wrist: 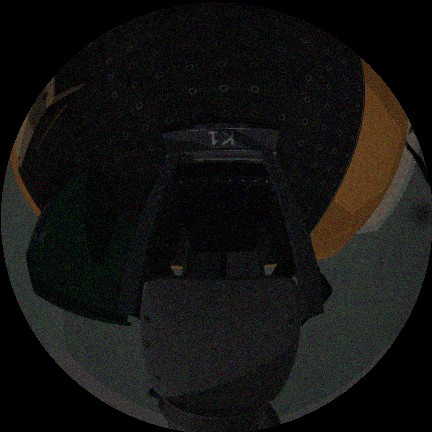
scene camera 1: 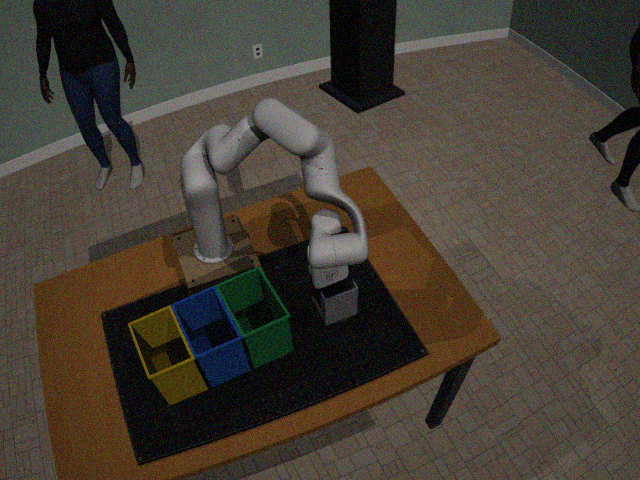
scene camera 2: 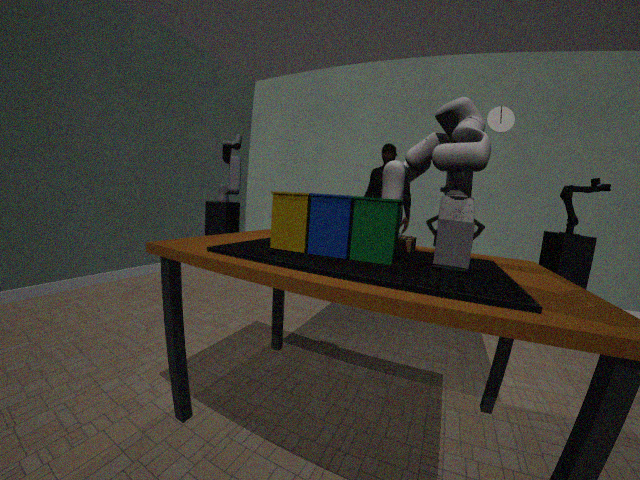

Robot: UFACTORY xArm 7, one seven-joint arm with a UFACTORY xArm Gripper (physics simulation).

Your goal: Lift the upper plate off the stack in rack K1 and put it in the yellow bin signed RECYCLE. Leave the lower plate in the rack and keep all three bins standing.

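Places are measured from the arm's base along level axes (x ahead, y left, z up), in millimetres.
Pixels of known places: gripper, between the fingertips: point(wrist: 221, 212) point(scene camera 1: 328, 289); arm's base, origin of its link: point(scene camera 1: 213, 249).
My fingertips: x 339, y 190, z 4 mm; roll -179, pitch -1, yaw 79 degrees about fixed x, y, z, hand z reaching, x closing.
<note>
Ahead of a thing's pixels: the offset from my fingertips to its middle. "*": to the spot under its first point. Level surfaces: height alone.
Rack K1 {22 mm up, 10 mm ahead, 2 mm right} point(scene camera 1: 341, 305) point(scene camera 2: 453, 243) is an open-topped grey box on the black mat; its "K1" label shows upside down in the wrist view, where the rack's rim {* 29 mm down, 52 mm back, 13 mm left} point(wrist: 220, 142) is dark. My gripper point(scene camera 1: 337, 289) point(wrist: 221, 212) is open and empty, pointing down at the rack; its fingertips are hidden by the rack walls in the scene views, and its black side links stick out on both sides in scene view 2. The stacked plates cannot be made out in the dark interior. The yellow bin {43 mm up, 41 mm back, 488 mm right} point(scene camera 1: 180, 381) point(scene camera 2: 289, 223) stands upright at the left end of the bin row; its sign is not readable.
The blue bin {43 mm up, 26 mm back, 359 mm right} point(scene camera 1: 224, 364) point(scene camera 2: 328, 227) stands beside the yellow one, and the green bin {43 mm up, 10 mm back, 229 mm right} point(scene camera 1: 271, 341) point(scene camera 2: 373, 231) point(wrist: 75, 250) stands between the blue bin and the rack. All are upright on the black mat {47 mm down} point(scene camera 1: 330, 372). The arm's base plate is behind the bins. People stand away from the table.
</note>
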